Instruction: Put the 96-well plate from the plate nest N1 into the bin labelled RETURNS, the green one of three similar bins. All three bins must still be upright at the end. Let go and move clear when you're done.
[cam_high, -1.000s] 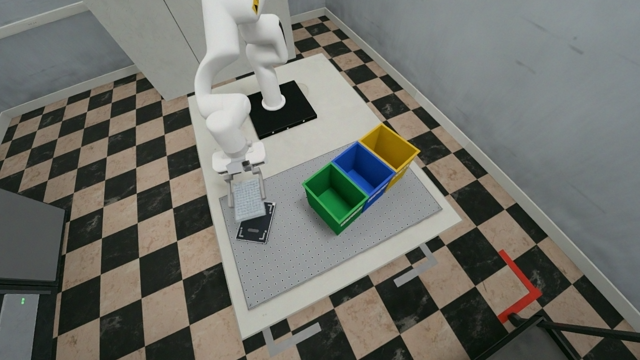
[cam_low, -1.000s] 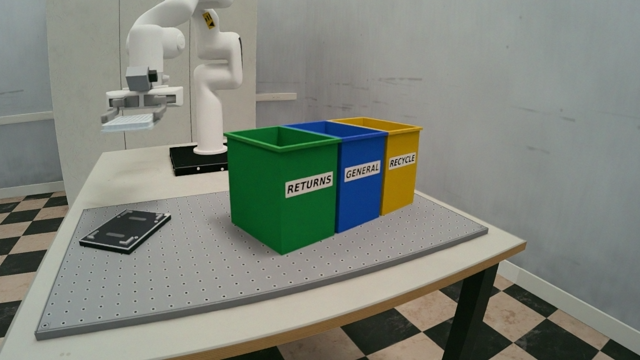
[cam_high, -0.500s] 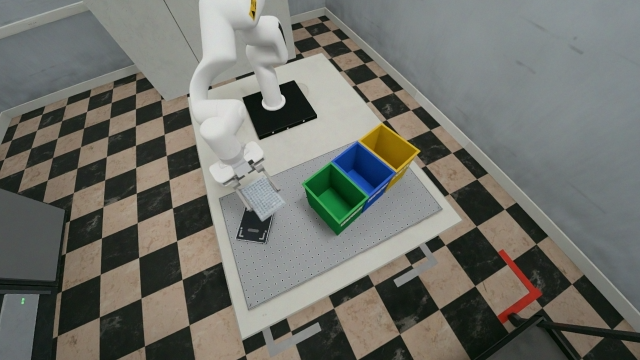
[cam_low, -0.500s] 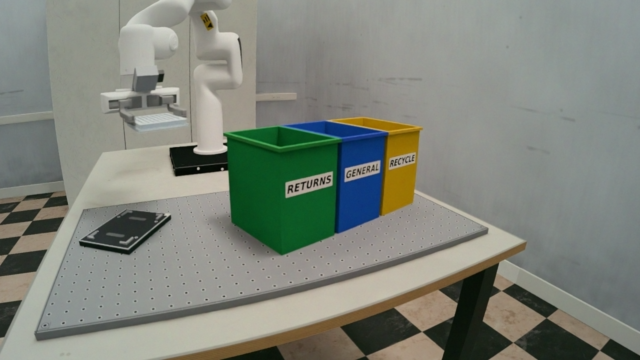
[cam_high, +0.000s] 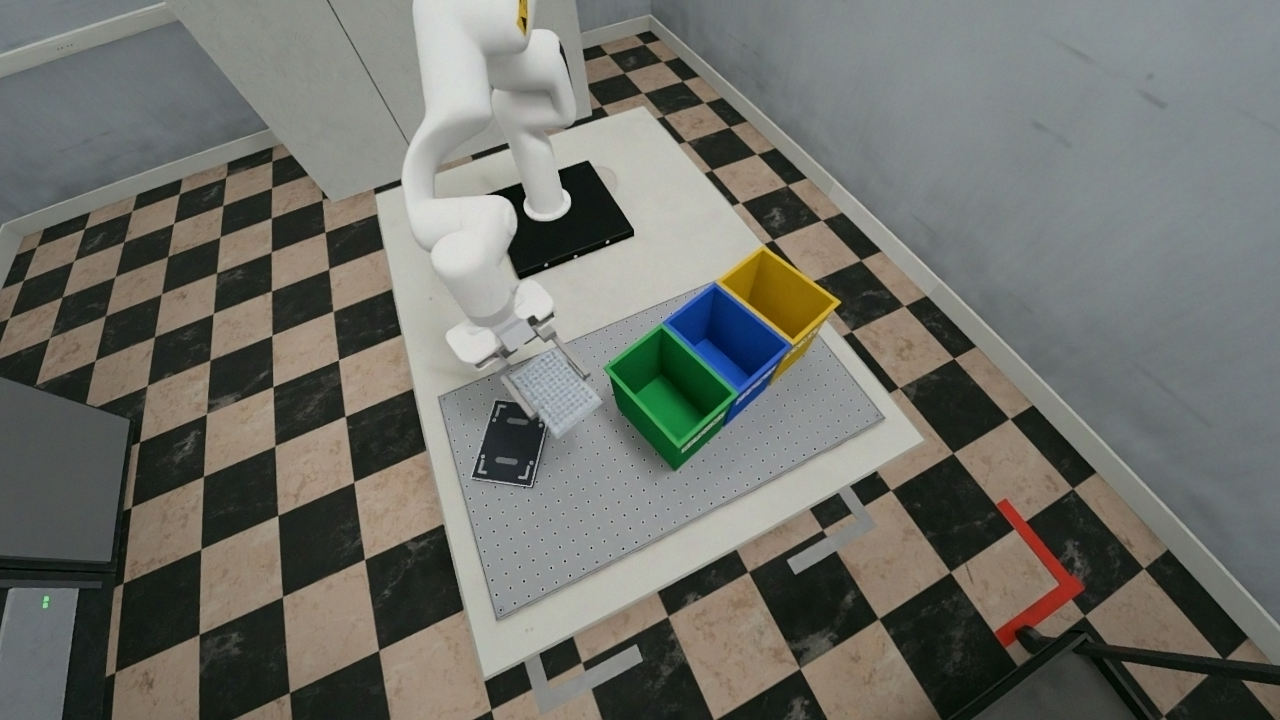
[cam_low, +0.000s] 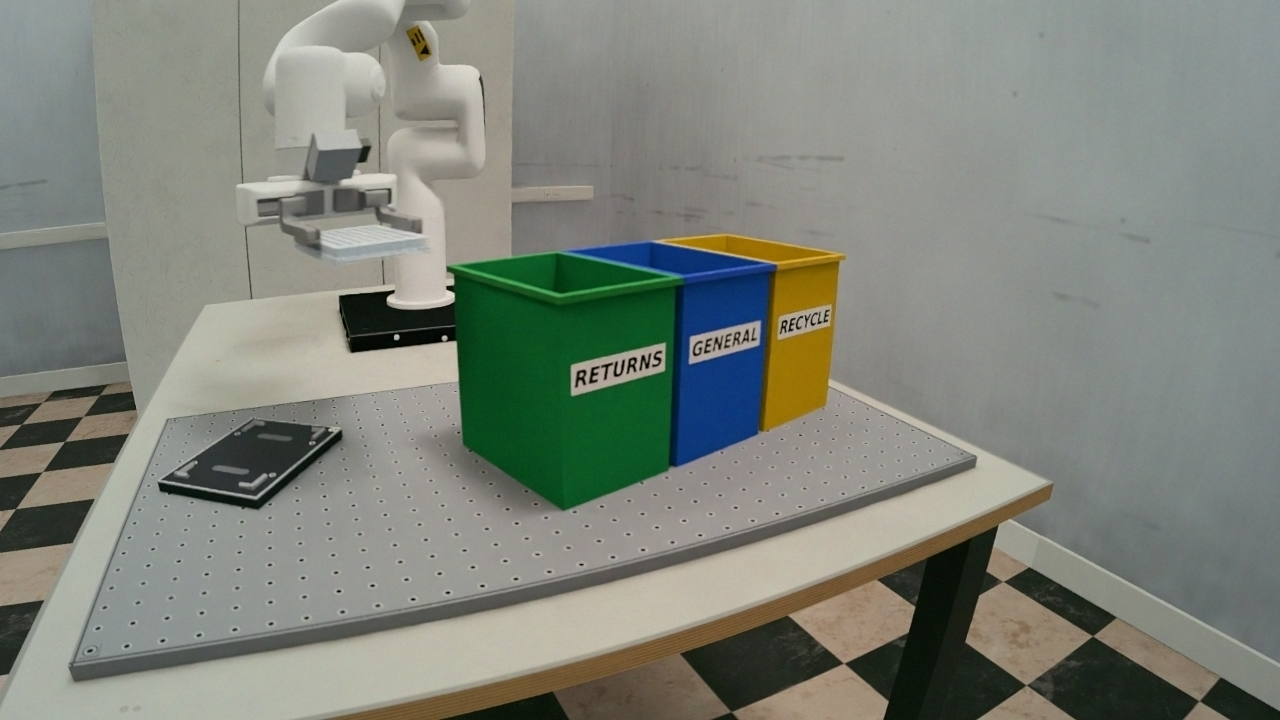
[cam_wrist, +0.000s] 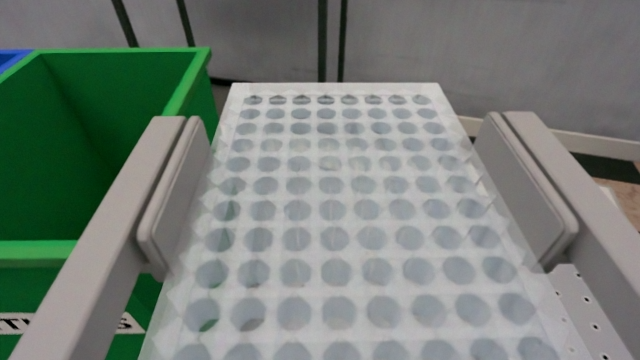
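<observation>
Right now my hand is 5 cm short of the green returns bin, 17 cm to the right of it and 13 cm above it. The rest, counted from my hand: black plate nest N1 (4 cm behind, 13 cm to the right, 21 cm below); clear 96-well plate (1 cm below); blue general bin (2 cm ahead, 29 cm to the left, 13 cm below).
</observation>
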